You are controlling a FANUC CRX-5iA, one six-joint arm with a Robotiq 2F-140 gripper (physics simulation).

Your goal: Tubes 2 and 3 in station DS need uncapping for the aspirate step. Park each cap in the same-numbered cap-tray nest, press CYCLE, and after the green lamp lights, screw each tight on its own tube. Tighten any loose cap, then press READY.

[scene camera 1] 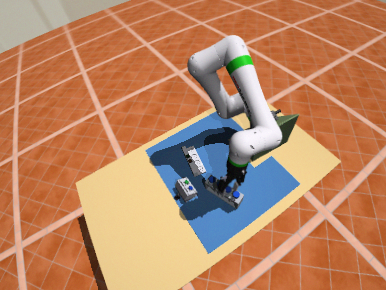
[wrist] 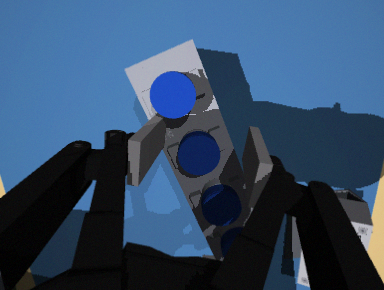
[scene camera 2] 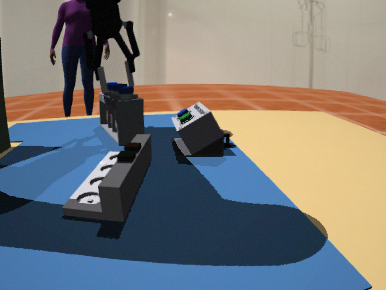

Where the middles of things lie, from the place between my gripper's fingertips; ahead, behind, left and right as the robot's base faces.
Scene:
The grey button box (scene camera 2: 200,134) is 20 cm ahead of my hand, 17 cm to the right of it and 6 cm below it.

